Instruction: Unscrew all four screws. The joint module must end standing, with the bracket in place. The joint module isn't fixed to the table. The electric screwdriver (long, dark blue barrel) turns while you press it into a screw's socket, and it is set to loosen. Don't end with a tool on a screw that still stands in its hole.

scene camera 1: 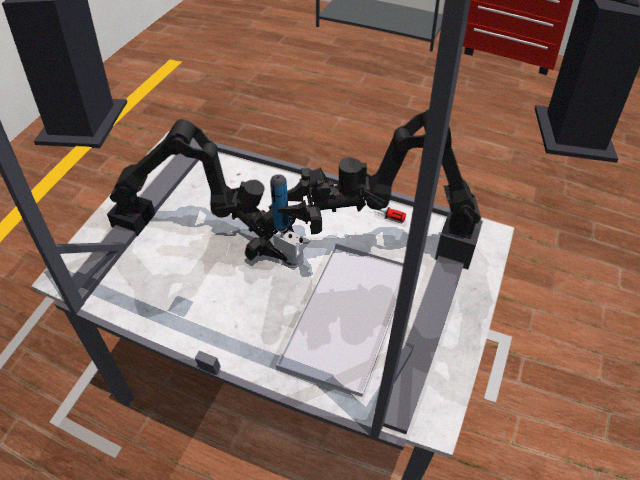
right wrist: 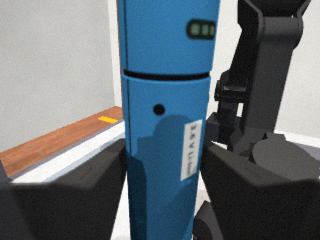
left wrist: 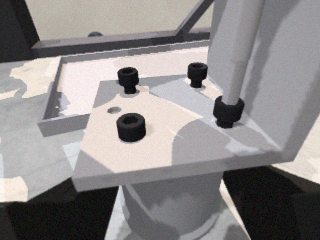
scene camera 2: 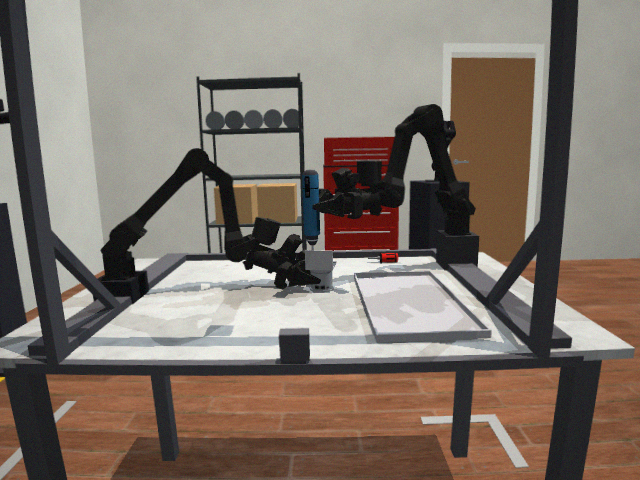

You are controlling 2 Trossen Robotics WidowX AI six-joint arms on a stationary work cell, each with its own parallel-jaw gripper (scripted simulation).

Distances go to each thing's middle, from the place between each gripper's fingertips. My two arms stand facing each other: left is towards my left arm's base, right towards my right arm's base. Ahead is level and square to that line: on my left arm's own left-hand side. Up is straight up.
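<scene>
There's a shallow tray [scene camera 1: 336, 337] that sits, counting from my left hand, 180 mm behind, 190 mm to the right and 30 mm below. The grey bracket [left wrist: 182, 138] is 20 mm to the right of that same hand, 10 mm behind it and 40 mm above it.
From my right hand, the shallow tray is 170 mm to the right, 170 mm behind and 220 mm below, and the grey bracket is 150 mm below that hand.
</scene>
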